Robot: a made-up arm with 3 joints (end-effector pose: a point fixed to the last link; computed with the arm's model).
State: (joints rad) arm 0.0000 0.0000 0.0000
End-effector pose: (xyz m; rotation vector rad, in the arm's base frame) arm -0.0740 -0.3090 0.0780 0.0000 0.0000 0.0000
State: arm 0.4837 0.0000 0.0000
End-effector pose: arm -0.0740 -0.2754 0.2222 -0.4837 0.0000 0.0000
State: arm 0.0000 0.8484 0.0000
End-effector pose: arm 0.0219 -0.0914 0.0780 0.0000 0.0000 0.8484
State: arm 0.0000 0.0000 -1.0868
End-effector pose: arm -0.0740 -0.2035 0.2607 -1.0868 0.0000 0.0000
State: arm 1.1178 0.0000 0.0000
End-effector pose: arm -0.0740 -0.1388 0.3581 -1.1178 0.0000 0.0000
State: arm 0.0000 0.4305 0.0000
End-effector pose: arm -0.0019 -0.2088 0.0780 0.0000 0.0000 0.4305
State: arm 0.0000 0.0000 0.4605
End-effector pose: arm -0.0740 -0.2860 -0.0122 0.4605 0.0000 0.0000
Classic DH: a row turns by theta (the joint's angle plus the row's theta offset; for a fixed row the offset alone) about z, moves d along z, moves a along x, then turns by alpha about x. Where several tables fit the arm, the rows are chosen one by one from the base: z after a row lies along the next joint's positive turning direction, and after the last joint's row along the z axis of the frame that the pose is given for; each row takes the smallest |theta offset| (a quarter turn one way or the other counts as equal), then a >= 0, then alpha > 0; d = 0 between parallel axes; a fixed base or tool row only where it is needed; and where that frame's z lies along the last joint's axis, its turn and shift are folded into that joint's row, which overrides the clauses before.
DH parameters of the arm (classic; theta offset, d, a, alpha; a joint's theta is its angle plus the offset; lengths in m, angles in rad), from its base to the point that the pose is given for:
base (fixed): -1.5708 0.082 0 1.5708
joint 1: 0 0.267 0.094 -1.5708
joint 2: 0 0 0.011 -1.5708
joint 3: 0 0.193 0.204 1.5708
tool (fixed): 1.5708 -0.004 0 0

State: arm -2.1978 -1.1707 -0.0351
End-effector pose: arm -0.3899 0.2060 -0.2077 1.8681 1.2606 -0.6157
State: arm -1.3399 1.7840 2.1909
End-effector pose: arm -0.4161 0.1756 0.1138 -1.7986 -0.9381 -2.0699
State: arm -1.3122 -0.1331 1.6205
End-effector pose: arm -0.0753 0.1670 -0.0827 2.9266 -0.0301 -0.1938
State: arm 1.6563 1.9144 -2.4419
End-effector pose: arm -0.4662 0.1306 0.0309 1.3811 0.8455 -2.0407
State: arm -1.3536 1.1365 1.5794
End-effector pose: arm -0.1810 0.2162 0.1151 2.4958 0.1805 1.5921
